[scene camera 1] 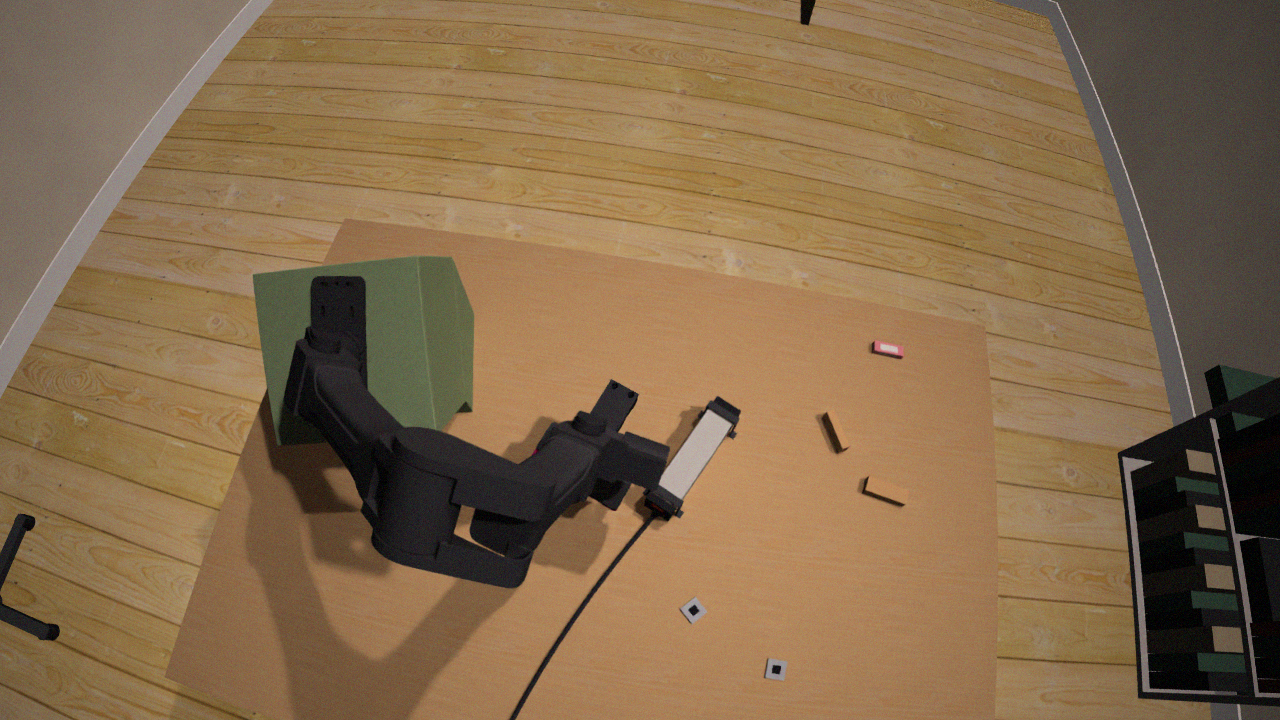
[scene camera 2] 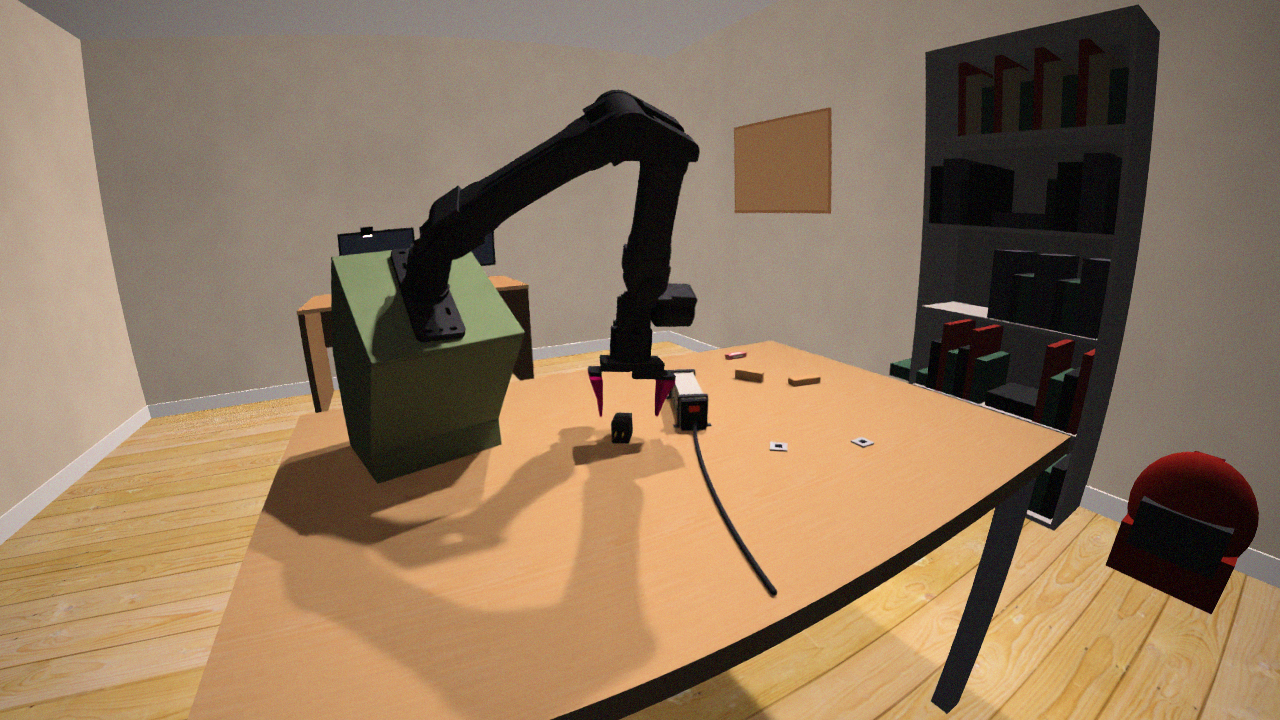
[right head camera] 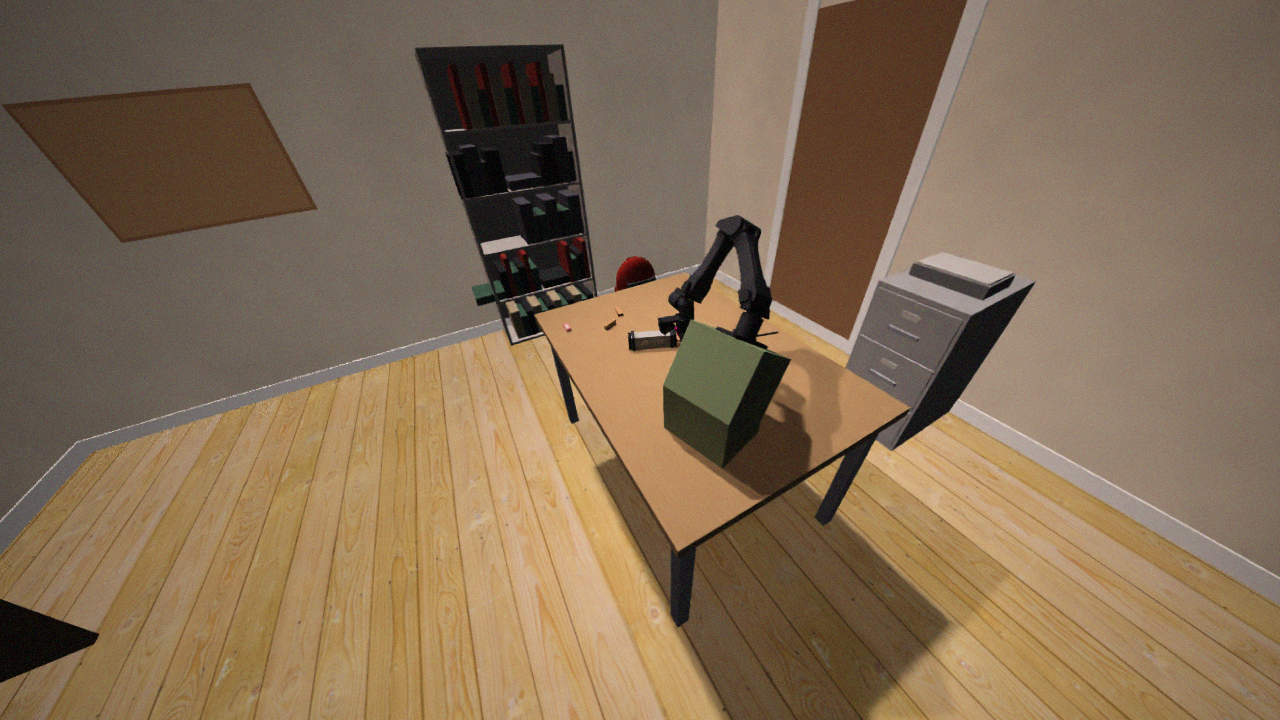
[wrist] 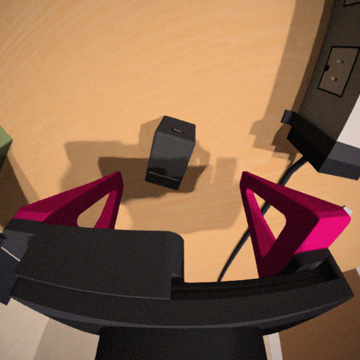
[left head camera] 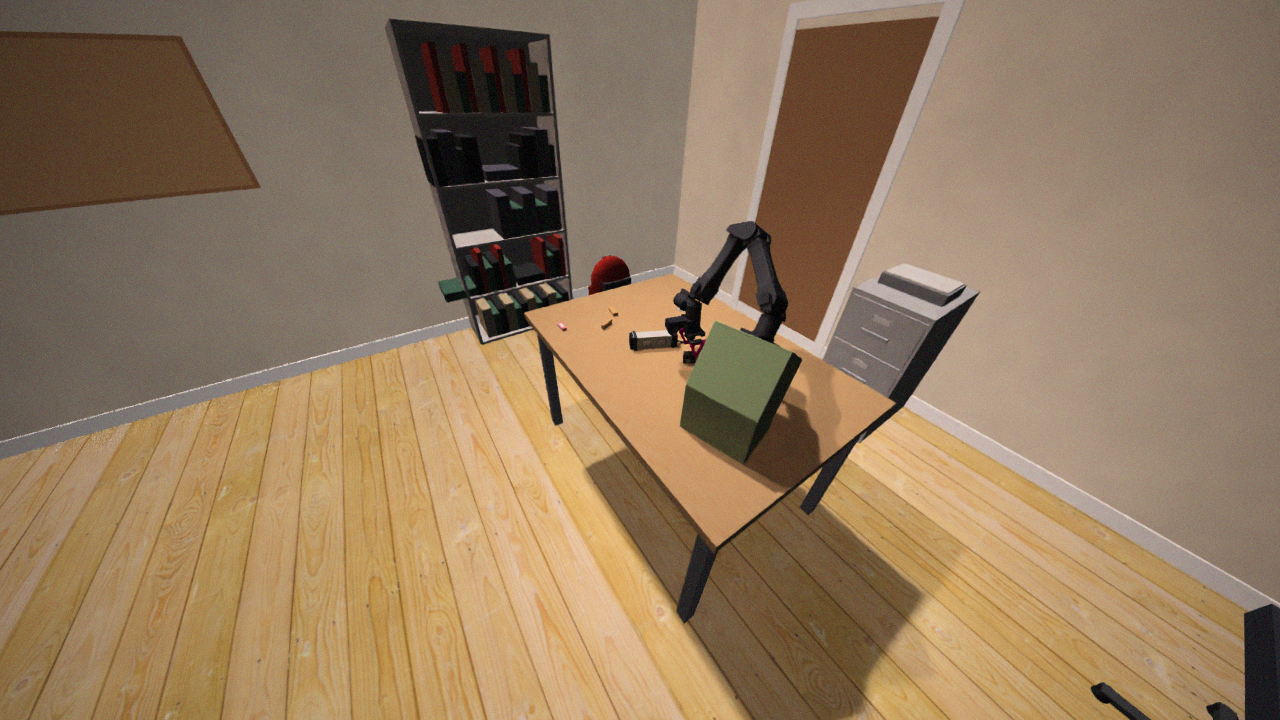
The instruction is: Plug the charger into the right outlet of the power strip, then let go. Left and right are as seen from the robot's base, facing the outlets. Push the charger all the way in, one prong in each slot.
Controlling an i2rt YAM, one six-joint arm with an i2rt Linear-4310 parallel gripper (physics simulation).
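Places are measured from the arm's base along level axes (x down, y right, z back), in metres.
Where they show: gripper, fingertip midpoint: (scene camera 2: 628, 415) (left head camera: 691, 350); arm's base, link origin: (scene camera 1: 341, 354) (scene camera 2: 424, 293) (right head camera: 742, 339) (left head camera: 760, 340).
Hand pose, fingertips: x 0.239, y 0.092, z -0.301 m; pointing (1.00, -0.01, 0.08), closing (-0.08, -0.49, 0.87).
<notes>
Things, the pixels of their centre, and the offset from my fingertips.
- black charger, body centre: (scene camera 2: 621, 429) (left head camera: 691, 357) dz +0.011, dx +0.025, dy -0.007 m
- power strip, body centre: (scene camera 1: 693, 458) (scene camera 2: 687, 396) (right head camera: 652, 338) (left head camera: 653, 339) dz -0.172, dx +0.015, dy -0.036 m
- pink piece, body centre: (scene camera 1: 887, 349) (scene camera 2: 735, 355) dz -0.551, dx +0.039, dy -0.240 m
My gripper (scene camera 2: 630, 414) (wrist: 181, 177) is open, its magenta fingers wide apart above the table. The black charger (scene camera 2: 621, 428) (wrist: 172, 150) is loose below and between the fingertips, touching neither finger, and sits slightly turned in the wrist view. Small light prong marks face scene camera 2. Whether it rests fully on the table is hard to tell. The power strip (left head camera: 653, 340) (right head camera: 651, 340) (scene camera 1: 696, 456) (scene camera 2: 689, 391) (wrist: 311, 107) lies beside the gripper, apart from the charger. Its right outlet (wrist: 338, 71), nearest the cable end, is empty in the wrist view.
The green block (left head camera: 738, 385) (right head camera: 720, 394) (scene camera 1: 375, 349) (scene camera 2: 429, 394) bears the arm's base. A black cable (scene camera 1: 581, 608) (scene camera 2: 726, 514) runs from the strip across the table. Two orange-brown blocks (scene camera 1: 835, 431) (scene camera 1: 884, 490), a pink piece (scene camera 1: 887, 349) and two small white squares (scene camera 1: 692, 610) (scene camera 1: 776, 668) lie around.
</notes>
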